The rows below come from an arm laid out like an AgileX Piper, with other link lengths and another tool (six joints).
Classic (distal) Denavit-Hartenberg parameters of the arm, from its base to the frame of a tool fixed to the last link. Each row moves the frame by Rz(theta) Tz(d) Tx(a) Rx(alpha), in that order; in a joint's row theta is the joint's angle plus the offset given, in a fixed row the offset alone. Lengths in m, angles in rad.
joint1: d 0.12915; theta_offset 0; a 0; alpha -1.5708
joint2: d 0; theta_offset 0.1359; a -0.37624; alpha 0
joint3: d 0; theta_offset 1.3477; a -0.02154; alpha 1.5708
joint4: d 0.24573; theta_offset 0; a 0; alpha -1.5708
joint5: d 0; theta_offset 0; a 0; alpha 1.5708
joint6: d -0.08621; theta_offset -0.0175; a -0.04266; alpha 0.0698
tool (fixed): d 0.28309; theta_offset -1.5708; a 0; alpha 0
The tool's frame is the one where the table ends.
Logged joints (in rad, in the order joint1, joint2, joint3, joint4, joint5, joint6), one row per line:
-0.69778, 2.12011, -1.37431, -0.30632, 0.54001, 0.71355
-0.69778, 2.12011, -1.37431, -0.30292, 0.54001, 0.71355
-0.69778, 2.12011, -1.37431, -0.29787, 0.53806, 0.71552
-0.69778, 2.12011, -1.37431, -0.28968, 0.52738, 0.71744
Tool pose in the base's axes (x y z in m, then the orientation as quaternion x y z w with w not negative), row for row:
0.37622, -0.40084, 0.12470, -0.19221, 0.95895, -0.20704, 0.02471
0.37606, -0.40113, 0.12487, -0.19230, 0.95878, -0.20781, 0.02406
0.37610, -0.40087, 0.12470, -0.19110, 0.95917, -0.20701, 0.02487
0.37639, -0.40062, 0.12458, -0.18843, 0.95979, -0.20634, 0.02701
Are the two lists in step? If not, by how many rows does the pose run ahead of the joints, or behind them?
The pose runs 1 row behind the joints: the pose in row i belongs to the joints in row i - 1.
